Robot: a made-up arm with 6 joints.
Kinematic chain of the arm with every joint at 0, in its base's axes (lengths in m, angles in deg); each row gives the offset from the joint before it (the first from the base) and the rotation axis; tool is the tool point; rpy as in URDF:
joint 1: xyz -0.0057 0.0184 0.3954 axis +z
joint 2: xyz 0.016 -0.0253 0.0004 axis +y
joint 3: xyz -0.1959 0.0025 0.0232 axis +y
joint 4: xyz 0.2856 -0.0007 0.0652 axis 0.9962 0 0.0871
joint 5: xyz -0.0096 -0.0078 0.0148 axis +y
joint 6: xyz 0.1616 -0.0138 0.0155 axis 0.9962 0 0.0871
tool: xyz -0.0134 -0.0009 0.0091 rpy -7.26 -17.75 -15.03
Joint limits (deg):
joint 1: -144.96..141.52
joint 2: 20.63..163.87
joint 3: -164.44..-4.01
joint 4: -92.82..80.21
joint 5: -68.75..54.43
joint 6: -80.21..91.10
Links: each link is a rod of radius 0.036 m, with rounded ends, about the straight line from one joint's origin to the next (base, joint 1, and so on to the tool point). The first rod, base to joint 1, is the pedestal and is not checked.
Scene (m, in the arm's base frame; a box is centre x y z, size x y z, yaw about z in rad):
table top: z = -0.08
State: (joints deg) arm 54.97 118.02 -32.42 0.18 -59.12 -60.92
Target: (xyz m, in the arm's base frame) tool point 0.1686 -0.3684 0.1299
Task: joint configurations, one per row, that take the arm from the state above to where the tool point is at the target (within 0.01 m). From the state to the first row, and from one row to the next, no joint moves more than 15 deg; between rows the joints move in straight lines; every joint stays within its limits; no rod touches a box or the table.
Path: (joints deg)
1: 41.44 122.17 -36.50 3.15 -58.19 -60.80
2: 27.90 126.32 -40.58 6.13 -57.26 -60.68
3: 14.37 130.47 -44.67 9.10 -56.34 -60.56
4: 0.84 134.61 -48.75 12.07 -55.41 -60.44
5: -12.70 138.76 -52.83 15.04 -54.48 -60.32
6: -26.23 142.91 -56.91 18.02 -53.55 -60.20
7: -39.76 147.06 -60.99 20.99 -52.62 -60.08
8: -53.30 151.21 -65.07 23.96 -51.70 -59.96

